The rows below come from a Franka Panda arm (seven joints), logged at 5 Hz.
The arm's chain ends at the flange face. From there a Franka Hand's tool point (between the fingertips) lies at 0.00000 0.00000 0.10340 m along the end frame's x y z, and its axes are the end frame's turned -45 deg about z.
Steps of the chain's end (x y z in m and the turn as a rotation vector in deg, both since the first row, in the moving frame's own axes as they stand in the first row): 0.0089, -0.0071, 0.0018, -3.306, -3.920, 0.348; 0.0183, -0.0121, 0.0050, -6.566, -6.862, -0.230
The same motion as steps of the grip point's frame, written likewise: 0.0021, 0.0005, 0.0014, 0.434, -5.110, 0.348; 0.0044, 0.0040, 0.0036, 0.209, -9.495, -0.230
